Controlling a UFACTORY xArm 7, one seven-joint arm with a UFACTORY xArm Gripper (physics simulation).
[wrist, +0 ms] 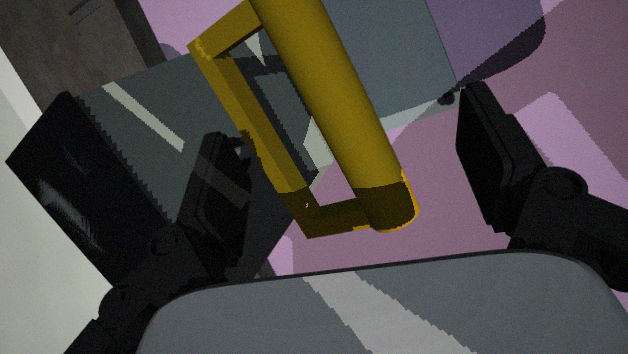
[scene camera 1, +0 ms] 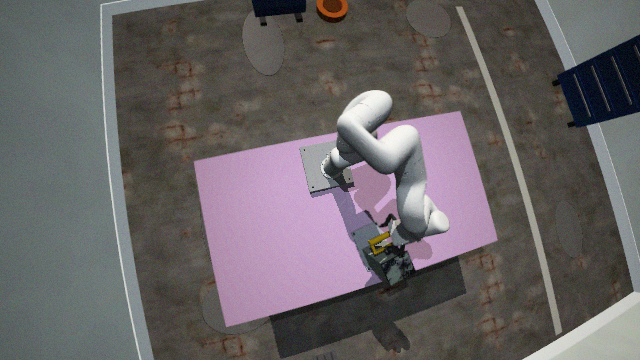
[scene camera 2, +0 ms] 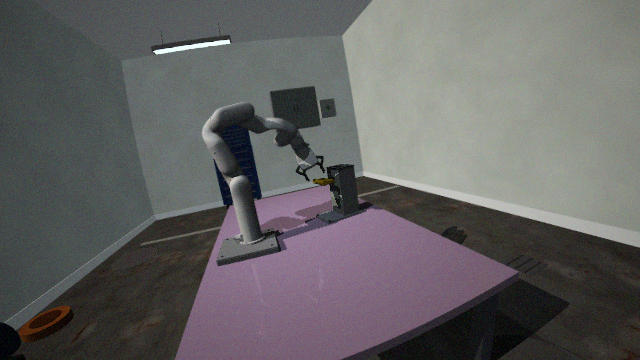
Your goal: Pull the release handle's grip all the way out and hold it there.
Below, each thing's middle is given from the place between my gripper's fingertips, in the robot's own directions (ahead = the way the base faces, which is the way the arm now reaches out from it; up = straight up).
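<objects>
Picture the grey base plate [wrist: 401, 61]: my hand's 20 mm to the right of it and 100 mm short of it, and it's 230 mm above the plate.
</objects>
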